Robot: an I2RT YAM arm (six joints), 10 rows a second.
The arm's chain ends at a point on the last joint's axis. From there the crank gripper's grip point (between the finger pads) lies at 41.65 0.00 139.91 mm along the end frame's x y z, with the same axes.
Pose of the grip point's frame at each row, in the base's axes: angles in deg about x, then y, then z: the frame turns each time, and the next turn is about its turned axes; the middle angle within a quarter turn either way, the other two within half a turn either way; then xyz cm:
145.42, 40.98, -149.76, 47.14, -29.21, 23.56
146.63, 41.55, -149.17, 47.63, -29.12, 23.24
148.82, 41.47, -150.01, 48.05, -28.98, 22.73
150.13, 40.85, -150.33, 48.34, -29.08, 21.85
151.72, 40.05, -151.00, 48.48, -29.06, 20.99
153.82, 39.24, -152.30, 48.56, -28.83, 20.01
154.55, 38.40, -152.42, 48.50, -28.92, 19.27
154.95, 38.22, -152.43, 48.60, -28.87, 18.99
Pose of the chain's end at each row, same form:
145.42, 40.98, -149.76, 40.68, -23.60, 35.39
146.63, 41.55, -149.17, 41.03, -23.84, 35.14
148.82, 41.47, -150.01, 41.49, -24.10, 34.82
150.13, 40.85, -150.33, 41.93, -24.42, 34.11
151.72, 40.05, -151.00, 42.27, -24.65, 33.44
153.82, 39.24, -152.30, 42.57, -24.76, 32.68
154.55, 38.40, -152.42, 42.70, -24.96, 32.07
154.95, 38.22, -152.43, 42.84, -25.00, 31.83

